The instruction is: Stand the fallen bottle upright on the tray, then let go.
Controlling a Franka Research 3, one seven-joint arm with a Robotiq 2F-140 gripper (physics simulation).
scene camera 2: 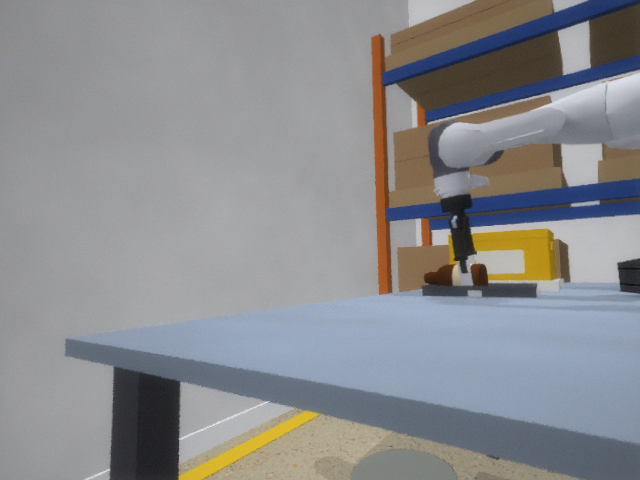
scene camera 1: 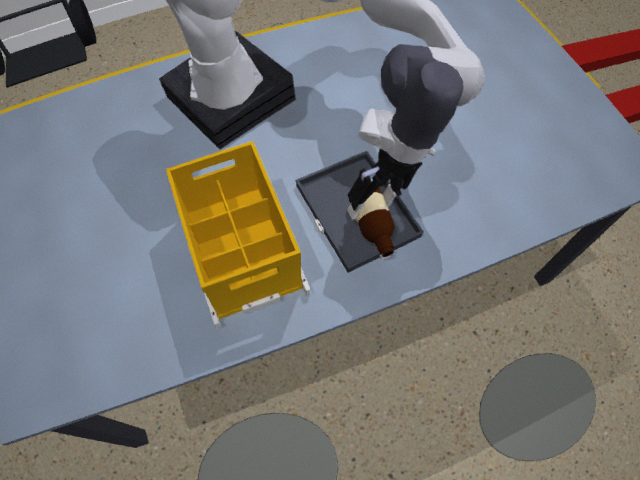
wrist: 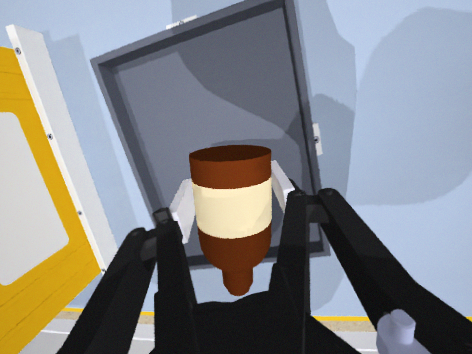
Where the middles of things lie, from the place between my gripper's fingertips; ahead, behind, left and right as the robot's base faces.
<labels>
My gripper is now 4 cm short of the brown bottle [scene camera 1: 375,222] and 1 cm below it.
</labels>
